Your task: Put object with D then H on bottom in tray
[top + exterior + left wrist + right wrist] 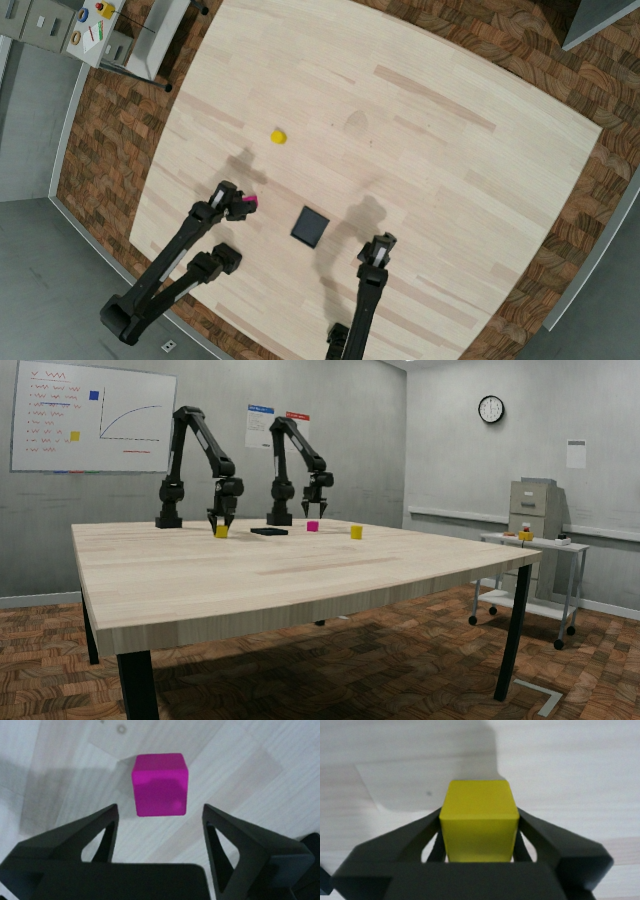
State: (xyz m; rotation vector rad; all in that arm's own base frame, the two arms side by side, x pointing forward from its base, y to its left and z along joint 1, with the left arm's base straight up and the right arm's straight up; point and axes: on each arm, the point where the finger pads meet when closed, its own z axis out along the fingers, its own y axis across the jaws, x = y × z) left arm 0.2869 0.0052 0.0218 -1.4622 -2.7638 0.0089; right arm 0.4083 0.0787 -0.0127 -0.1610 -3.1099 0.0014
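The dark tray is 250 mm to the left of my right hand, 60 mm behind it and 10 mm below it. Round my right hand: yellow object 530 mm to the left, 180 mm ahead.
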